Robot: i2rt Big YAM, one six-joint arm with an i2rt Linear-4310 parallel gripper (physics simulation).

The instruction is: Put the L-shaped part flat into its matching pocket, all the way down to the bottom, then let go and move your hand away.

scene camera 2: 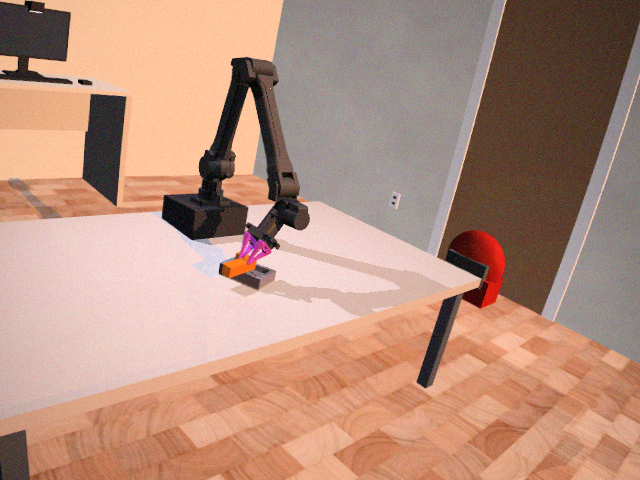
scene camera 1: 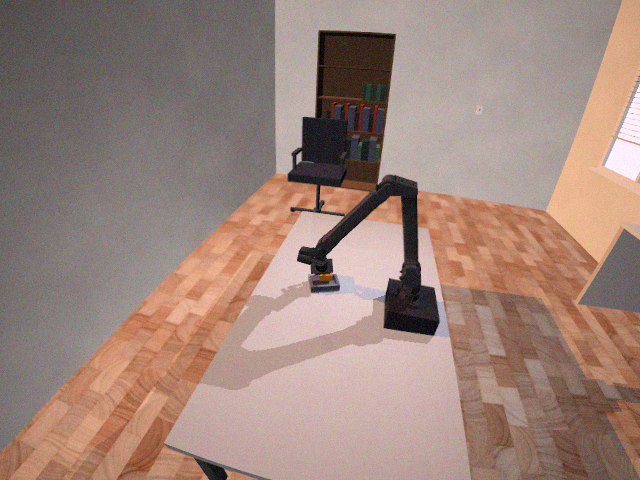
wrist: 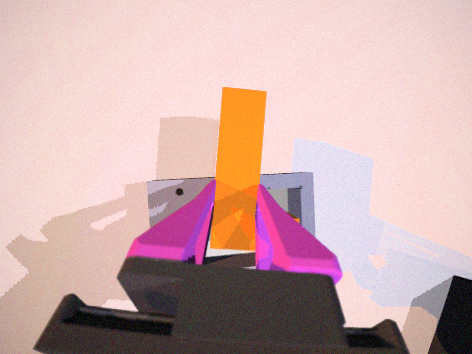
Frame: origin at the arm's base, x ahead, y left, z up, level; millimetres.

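Where they show: gripper, fingertip midpoint: (scene camera 2: 243, 261) (scene camera 1: 322, 271) (wrist: 236, 188); arm's base, origin of the base link: (scene camera 2: 209, 202) (scene camera 1: 407, 297).
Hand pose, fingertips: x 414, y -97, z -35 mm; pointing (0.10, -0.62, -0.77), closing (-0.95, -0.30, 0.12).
Things, the pixels of their top centre, and the offset from my fingertips. Level surfaces: height alone.
- orange L-shaped part, middle of its top: (wrist: 263, 171) (scene camera 2: 236, 258) (scene camera 1: 325, 268) 11 mm back, 18 mm right, 8 mm up
- grey pocket block, middle of its top: (wrist: 237, 230) (scene camera 2: 248, 266) (scene camera 1: 324, 280) 19 mm back, 32 mm left, 26 mm down
- pale table, its level: 63 mm down
The orange L-shaped part (scene camera 1: 326, 276) (scene camera 2: 238, 267) (wrist: 241, 140) is between the magenta fingers of my gripper (scene camera 2: 249, 256) (wrist: 236, 188), which is shut on it. Its long arm points away from the wrist and sticks out past the far edge of the grey pocket block (scene camera 1: 324, 288) (scene camera 2: 261, 283) (wrist: 306, 181). A bit of its short arm shows right of the right finger in the wrist view. The part is above the block; the exact gap between them is hard to tell. Part of a recess shows at the block's right in the wrist view; the fingers and the part hide the rest.
The block stands on the pale table (scene camera 1: 330, 392) (scene camera 2: 129, 310). The arm's black base box (scene camera 1: 410, 315) (scene camera 2: 204, 217) (wrist: 457, 320) stands on the table near its edge. A dark chair (scene camera 1: 323, 142) stands beyond the table's far end. A red ball shape (scene camera 2: 483, 253) is beyond the table's corner.
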